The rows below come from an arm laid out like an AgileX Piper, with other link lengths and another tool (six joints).
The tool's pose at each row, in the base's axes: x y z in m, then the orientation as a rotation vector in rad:
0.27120, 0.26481, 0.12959, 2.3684, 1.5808, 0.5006
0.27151, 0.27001, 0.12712, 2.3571, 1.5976, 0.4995
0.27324, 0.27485, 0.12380, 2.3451, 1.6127, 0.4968
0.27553, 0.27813, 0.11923, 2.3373, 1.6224, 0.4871
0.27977, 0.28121, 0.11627, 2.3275, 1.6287, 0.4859
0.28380, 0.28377, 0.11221, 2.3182, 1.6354, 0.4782
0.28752, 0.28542, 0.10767, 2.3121, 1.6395, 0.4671
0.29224, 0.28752, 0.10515, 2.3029, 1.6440, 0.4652
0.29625, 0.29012, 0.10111, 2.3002, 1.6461, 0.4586
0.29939, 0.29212, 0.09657, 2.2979, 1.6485, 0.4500
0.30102, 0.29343, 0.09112, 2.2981, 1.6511, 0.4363
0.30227, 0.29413, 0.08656, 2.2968, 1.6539, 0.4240
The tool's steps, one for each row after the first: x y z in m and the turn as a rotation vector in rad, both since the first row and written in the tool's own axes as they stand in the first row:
0.00456, -0.00268, 0.00229, 0.0013, 0.0021, -0.0137
0.00917, -0.00436, 0.00595, 0.0017, 0.0023, -0.0271
0.01235, -0.00547, 0.01100, 0.0038, -0.0026, -0.0367
0.01627, -0.00423, 0.01540, 0.0008, -0.0038, -0.0448
0.01947, -0.00341, 0.02072, -0.0001, -0.0090, -0.0535
0.02166, -0.00268, 0.02637, 0.0008, -0.0163, -0.0598
0.02490, -0.00050, 0.03058, -0.0026, -0.0185, -0.0669
0.02814, 0.00030, 0.03588, -0.0016, -0.0227, -0.0700
0.03044, 0.00041, 0.04128, 0.0003, -0.0280, -0.0733
0.03144, -0.00085, 0.04689, 0.0055, -0.0357, -0.0759
0.03188, -0.00184, 0.05155, 0.0094, -0.0429, -0.0793

